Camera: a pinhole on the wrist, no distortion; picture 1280 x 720 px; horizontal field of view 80.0 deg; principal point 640.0 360.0 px. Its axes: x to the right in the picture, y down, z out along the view. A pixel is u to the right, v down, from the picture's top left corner.
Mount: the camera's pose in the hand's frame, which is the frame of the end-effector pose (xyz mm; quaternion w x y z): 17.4 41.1 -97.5 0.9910 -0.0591 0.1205 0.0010
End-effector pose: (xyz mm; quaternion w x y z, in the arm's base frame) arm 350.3 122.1 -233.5 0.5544 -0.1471 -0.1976 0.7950
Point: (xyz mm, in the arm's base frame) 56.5 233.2 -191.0
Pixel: 940.3 643.5
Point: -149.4 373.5 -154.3
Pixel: 1114.0 697.0
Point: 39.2 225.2 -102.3
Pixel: 831.3 513.7
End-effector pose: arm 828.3 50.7 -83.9 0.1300 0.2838 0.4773 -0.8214
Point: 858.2 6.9 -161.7
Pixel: 473.2 667.4
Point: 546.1 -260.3 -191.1
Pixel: 877.1 365.6
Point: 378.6 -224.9 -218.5
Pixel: 1072.9 241.4
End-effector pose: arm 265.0 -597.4 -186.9 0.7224 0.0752 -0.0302 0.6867
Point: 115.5 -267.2 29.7
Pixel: 1226.1 588.5
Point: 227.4 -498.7 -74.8
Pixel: 808.8 303.0
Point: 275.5 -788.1 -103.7
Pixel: outside the picture
